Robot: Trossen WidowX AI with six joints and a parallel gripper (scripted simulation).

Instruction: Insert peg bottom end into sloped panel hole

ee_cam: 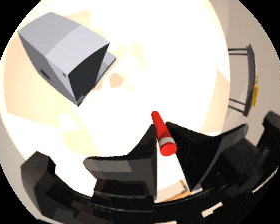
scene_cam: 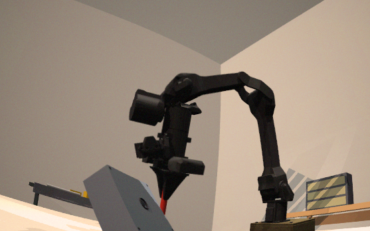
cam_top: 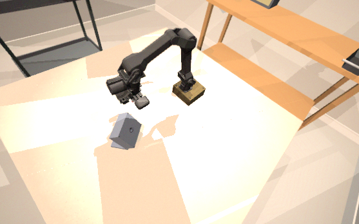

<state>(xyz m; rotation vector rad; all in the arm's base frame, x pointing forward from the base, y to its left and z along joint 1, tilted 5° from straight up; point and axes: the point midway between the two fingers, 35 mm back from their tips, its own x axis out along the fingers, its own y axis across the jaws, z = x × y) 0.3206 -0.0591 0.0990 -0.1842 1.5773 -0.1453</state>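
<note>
The grey sloped panel lies 11 cm ahead of my gripper tip, 12 cm to the left of it and 4 cm below it. From my gripper tip the other things lie so: red peg (2 cm above).
</note>
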